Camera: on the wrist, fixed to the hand. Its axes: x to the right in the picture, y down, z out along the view.
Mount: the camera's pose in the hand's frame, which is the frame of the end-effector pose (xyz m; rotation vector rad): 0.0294 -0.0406 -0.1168 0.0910 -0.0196 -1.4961
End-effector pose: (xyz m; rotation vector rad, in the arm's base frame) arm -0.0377 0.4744 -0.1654 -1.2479 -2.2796 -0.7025
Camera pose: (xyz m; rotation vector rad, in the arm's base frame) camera -0.0709 0.4017 -0.0666 0.7452 -2.9002 -0.9403
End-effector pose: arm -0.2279 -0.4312 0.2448 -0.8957 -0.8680 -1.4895
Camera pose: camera -0.2781 -0.5450 0.2185 0.0317 1.7540 2.5941
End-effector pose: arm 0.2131 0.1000 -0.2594 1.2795 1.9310 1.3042
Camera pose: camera 0.0910 0.0693 -0.2422 -0.3001 2.0722 0.3715
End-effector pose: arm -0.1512 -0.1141 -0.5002 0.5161 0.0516 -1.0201
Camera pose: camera -0.1462 -0.1037 -0.6268 0.5172 0.4201 -2.4920
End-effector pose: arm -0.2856 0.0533 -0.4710 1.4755 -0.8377 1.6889
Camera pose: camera -0.3134 0.1765 -0.4566 1.4830 0.3931 0.5392
